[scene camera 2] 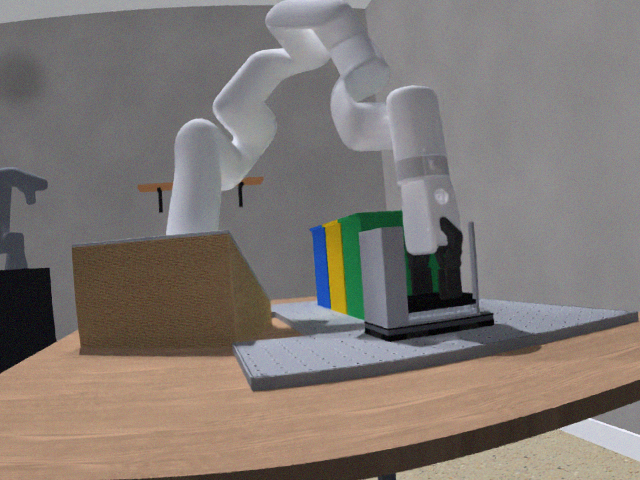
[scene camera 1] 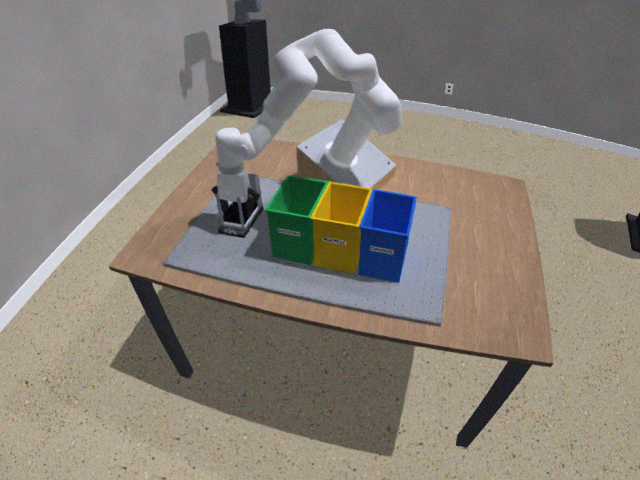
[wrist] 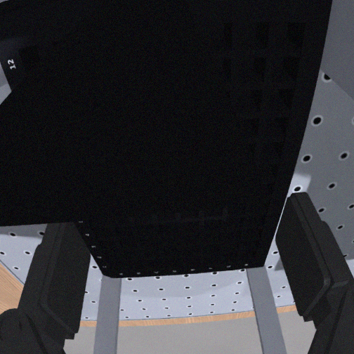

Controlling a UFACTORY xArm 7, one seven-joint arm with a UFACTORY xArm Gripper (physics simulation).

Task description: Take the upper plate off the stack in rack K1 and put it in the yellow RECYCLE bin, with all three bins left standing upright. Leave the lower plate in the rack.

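Pixels of known places: gripper, between the fingertips: (scene camera 2: 436, 296) (scene camera 1: 237, 212); arm's base, origin of its link: (scene camera 2: 188, 269) (scene camera 1: 340, 155).
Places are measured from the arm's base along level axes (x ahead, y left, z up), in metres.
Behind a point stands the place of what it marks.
Rack K1 (scene camera 1: 254, 184) {x 0.290, y -0.173, z -0.006 m} (scene camera 2: 385, 279) {x 0.304, y -0.247, z -0.029 m} (wrist: 108, 315) stands left of the bins, with a grey block at one end and thin upright posts. The black upper plate (scene camera 2: 467, 299) {x 0.419, y -0.216, z -0.068 m} (wrist: 190, 240) lies in it, very dark in the wrist view. A pale strip under it in scene camera 2 looks like the lower plate (scene camera 2: 442, 314) {x 0.380, y -0.226, z -0.083 m}. My gripper (scene camera 2: 436, 291) {x 0.383, y -0.181, z -0.063 m} (wrist: 180, 225) is open and low over the rack, fingers on either side of the upper plate in the wrist view. Whether they touch it is unclear. The yellow RECYCLE bin (scene camera 1: 336, 254) {x 0.424, y 0.202, z -0.045 m} (scene camera 2: 336, 268) {x 0.262, y 0.151, z -0.020 m} stands upright.
The green bin (scene camera 1: 292, 245) {x 0.451, y 0.076, z -0.044 m} (scene camera 2: 354, 268) {x 0.288, y 0.027, z -0.020 m} stands between the rack and the yellow bin. The blue bin (scene camera 1: 382, 260) {x 0.398, y 0.329, z -0.033 m} (scene camera 2: 320, 268) {x 0.232, y 0.290, z -0.021 m} is on the yellow bin's other side. Both are upright on the grey perforated board (scene camera 1: 232, 268) {x 0.564, y -0.070, z -0.108 m} (scene camera 2: 330, 361) {x 0.227, y -0.342, z -0.108 m}. The arm's angled base (scene camera 1: 310, 162) {x 0.104, y -0.065, z 0.008 m} (scene camera 2: 155, 294) {x -0.031, y -0.111, z -0.035 m} stands behind.
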